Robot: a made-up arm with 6 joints.
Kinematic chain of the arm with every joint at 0, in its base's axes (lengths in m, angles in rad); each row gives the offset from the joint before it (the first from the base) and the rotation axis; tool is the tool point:
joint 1: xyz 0 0 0.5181 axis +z
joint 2: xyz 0 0 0 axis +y
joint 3: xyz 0 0 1.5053 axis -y
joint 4: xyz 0 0 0 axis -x
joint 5: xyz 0.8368 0 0 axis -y
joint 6: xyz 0 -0.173 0 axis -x
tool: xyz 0 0 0
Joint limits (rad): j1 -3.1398..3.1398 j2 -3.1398..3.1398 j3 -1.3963..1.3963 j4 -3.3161..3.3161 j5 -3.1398..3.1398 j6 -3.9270..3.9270
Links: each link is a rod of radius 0.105 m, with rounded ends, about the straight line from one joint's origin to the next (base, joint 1, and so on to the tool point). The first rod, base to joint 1, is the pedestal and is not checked.
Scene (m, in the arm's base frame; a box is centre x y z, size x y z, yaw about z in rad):
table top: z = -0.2
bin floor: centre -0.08 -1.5 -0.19 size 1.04 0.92 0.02 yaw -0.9
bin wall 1: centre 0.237 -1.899 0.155 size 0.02 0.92 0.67 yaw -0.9
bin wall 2: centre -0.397 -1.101 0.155 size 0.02 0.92 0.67 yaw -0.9
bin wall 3: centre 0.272 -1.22 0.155 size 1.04 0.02 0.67 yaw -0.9
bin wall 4: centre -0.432 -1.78 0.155 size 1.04 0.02 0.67 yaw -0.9
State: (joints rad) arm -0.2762 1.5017 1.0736 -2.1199 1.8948 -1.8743
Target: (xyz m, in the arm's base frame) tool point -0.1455 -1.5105 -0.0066
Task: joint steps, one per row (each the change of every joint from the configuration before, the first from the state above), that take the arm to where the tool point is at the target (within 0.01 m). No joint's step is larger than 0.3 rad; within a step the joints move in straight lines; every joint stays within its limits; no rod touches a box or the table.
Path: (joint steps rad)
1: -0.2078 -0.1161 -0.0582 0.0634 0.0652 0.0310
2: -0.2079 -0.1161 -0.0582 0.0633 0.0651 0.0309
3: -0.2078 -0.1161 -0.0582 0.0634 0.0652 0.0310
4: -0.2009 -0.0840 -0.2365 0.0086 -0.0489 -0.0232
5: -0.2009 -0.0839 -0.2365 0.0085 -0.0488 -0.0233
6: -0.2008 -0.0840 -0.2364 0.0086 -0.0489 -0.0232
7: -0.2009 -0.0840 -0.2365 0.0085 -0.0489 -0.0232
8: -0.0001 0.2673 0.0383 -0.0011 0.0000 0.0000
9: -0.0002 0.2672 0.0384 -0.0011 0.0000 0.0000

